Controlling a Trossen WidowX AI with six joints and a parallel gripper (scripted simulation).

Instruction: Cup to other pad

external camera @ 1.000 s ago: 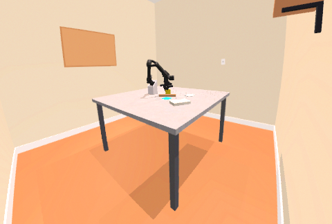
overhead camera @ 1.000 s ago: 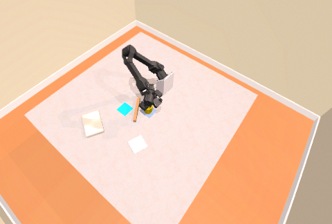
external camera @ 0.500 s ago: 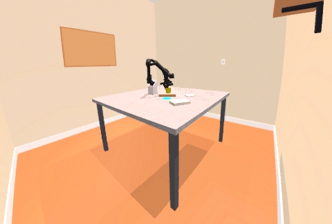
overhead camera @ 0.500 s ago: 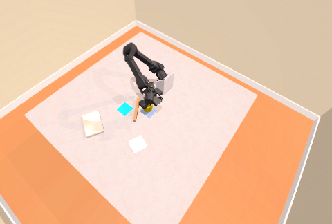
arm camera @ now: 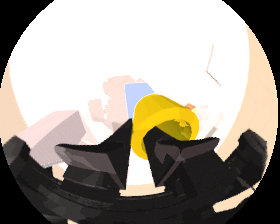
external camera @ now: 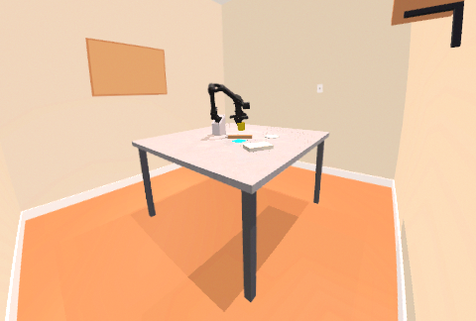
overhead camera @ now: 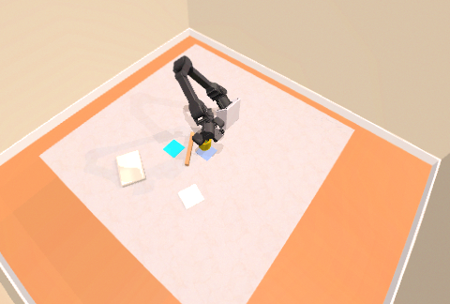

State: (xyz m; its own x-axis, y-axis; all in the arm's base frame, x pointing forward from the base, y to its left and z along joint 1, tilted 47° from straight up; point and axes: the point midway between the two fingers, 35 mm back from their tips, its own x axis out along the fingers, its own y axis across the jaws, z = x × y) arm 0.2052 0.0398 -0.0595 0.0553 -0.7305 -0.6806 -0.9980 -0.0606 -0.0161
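The bright cyan pad is 140 mm to the right of my gripper tip, 140 mm ahead of it and 90 mm below it. The rest, counted from my gripper tip: pale blue pad 90 mm below, 20 mm ahead; yellow cup 30 mm ahead; thin wooden bar 80 mm below, 80 mm ahead, 70 mm to the right.
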